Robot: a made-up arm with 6 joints. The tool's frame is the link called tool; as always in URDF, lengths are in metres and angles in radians. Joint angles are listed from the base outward. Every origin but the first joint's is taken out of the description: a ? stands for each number. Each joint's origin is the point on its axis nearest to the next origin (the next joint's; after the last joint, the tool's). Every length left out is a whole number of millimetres.
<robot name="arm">
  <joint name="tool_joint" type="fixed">
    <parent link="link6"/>
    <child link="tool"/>
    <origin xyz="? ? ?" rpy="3.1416 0 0"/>
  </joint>
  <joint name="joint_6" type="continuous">
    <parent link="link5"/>
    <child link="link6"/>
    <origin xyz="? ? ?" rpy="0 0 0"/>
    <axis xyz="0 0 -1"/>
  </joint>
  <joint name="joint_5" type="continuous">
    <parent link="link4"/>
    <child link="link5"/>
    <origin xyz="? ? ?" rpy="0 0 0"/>
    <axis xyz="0 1 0"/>
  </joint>
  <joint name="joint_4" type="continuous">
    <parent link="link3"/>
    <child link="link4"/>
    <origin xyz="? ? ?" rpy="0 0 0"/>
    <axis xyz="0 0 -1"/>
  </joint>
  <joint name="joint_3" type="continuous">
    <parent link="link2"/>
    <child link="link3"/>
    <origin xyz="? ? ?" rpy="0 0 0"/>
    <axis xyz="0 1 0"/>
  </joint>
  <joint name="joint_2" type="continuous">
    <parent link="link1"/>
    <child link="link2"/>
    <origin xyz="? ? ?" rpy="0 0 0"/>
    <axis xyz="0 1 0"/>
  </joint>
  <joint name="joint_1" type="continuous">
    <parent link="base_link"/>
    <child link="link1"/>
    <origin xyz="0 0 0.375" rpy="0 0 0"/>
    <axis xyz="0 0 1"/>
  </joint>
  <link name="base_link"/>
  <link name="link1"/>
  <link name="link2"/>
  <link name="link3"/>
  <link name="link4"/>
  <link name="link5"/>
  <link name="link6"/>
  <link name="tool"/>
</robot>
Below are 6 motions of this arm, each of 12 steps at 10 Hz.
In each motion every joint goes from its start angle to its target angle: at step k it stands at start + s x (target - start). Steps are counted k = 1, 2, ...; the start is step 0. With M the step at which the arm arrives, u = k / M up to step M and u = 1 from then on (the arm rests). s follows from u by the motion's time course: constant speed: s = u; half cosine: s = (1 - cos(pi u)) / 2; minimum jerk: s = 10 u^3 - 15 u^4 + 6 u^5.
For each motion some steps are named. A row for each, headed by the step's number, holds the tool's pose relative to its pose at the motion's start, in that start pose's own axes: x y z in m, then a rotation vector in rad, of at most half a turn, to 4 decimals.
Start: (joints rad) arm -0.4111 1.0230 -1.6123 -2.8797 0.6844 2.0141
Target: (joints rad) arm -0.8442 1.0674 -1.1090 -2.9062 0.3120 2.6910
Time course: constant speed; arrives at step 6
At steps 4, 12:
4: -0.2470 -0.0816 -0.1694 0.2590 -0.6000 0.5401
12: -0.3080 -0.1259 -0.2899 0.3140 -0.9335 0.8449

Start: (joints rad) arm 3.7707 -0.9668 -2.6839 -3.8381 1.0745 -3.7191
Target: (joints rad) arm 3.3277 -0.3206 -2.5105 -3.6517 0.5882 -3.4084
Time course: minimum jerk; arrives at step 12
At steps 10, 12:
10: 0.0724 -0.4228 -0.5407 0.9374 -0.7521 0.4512
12: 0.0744 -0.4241 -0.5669 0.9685 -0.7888 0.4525

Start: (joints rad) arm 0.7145 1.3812 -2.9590 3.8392 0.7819 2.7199
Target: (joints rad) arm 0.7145 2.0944 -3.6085 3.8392 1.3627 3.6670
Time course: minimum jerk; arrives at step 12
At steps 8, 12:
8: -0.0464 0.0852 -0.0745 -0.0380 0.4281 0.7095
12: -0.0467 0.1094 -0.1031 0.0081 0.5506 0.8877

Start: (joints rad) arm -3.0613 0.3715 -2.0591 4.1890 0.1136 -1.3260
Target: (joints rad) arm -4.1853 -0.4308 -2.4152 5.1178 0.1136 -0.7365
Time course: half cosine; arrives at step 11
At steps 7, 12:
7: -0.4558 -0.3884 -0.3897 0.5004 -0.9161 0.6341
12: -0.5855 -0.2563 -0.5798 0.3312 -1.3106 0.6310

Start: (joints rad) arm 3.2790 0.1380 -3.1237 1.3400 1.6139 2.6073
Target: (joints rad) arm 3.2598 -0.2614 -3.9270 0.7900 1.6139 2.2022
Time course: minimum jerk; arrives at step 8
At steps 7, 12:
7: 0.0844 0.6838 -0.1284 0.8142 -0.0637 -1.4085
12: 0.0914 0.6932 -0.1294 0.8303 -0.0675 -1.4286

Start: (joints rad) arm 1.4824 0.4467 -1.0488 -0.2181 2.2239 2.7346
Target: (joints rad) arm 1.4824 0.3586 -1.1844 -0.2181 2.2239 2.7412
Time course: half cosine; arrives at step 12
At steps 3, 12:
3: 0.0121 0.0014 -0.0110 0.0087 -0.0311 0.0066
12: 0.0896 0.0128 -0.0677 0.0587 -0.2124 0.0450

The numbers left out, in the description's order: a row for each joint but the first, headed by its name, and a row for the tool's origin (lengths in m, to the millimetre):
tool: 0 0 0
joint_6: 0.083 0 -0.106
joint_5: 0 0 0
joint_4: 0.118 0 -0.523
joint_3: 0.041 0 0.218
joint_2: 0 0 0

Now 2 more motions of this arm.
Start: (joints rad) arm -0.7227 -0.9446 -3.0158 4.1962 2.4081 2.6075
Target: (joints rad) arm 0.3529 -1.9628 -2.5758 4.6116 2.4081 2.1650
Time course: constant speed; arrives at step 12
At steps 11, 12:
11: -0.1435 0.1733 0.7554 -1.2106 0.2984 -0.8351
12: -0.1181 0.2161 0.8167 -1.3265 0.3210 -0.8727

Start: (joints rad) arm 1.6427 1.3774 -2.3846 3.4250 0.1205 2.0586
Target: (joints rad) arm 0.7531 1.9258 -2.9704 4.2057 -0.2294 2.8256
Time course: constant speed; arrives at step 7
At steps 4, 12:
4: -0.3030 0.1801 -0.0451 -0.2949 -0.2766 1.1289
12: -0.5098 0.2638 -0.1748 -0.6221 -0.1822 1.9601

